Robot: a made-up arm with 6 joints.
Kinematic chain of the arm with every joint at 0, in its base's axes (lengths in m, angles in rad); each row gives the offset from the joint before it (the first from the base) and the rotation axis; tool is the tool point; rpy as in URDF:
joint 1: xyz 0 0 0.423 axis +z
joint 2: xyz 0 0 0 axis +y
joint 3: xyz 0.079 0 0.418 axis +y
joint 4: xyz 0.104 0 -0.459 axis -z
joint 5: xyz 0 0 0 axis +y
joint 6: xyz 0.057 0 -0.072 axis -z
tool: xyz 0 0 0 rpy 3.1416 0 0
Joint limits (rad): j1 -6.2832..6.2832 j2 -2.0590..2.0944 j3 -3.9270..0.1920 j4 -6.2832..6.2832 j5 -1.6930..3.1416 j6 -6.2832..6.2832
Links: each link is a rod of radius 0.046 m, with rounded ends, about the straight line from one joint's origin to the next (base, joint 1, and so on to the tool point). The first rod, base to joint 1, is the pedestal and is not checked.
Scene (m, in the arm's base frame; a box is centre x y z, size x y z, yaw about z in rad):
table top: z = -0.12
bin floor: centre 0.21 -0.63 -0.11 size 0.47 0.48 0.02 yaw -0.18
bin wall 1: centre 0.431 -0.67 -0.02 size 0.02 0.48 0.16 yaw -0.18
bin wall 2: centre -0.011 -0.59 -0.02 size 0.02 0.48 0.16 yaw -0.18
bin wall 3: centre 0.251 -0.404 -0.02 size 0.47 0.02 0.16 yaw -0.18
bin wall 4: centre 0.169 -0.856 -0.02 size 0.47 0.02 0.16 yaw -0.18
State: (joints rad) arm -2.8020 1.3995 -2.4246 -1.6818 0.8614 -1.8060
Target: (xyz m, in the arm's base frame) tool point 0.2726 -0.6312 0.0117
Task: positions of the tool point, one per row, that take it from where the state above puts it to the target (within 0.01 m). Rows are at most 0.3 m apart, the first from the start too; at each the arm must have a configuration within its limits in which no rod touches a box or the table.
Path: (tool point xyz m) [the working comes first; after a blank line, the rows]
Joints at the target: -1.1715 1.1953 -1.5121 -1.6929 0.6063 -1.8060
Straight joint move there: touches bin wall 2, bin wall 4.

1: -0.7958 -0.5029 0.2988
2: -0.6351 -0.6615 0.3729
3: -0.4383 -0.7605 0.4415
4: -0.2282 -0.7926 0.5016
5: -0.0419 -0.8133 0.3280
6: 0.1357 -0.7556 0.1622
7: 0.2726 -0.6312 0.0117

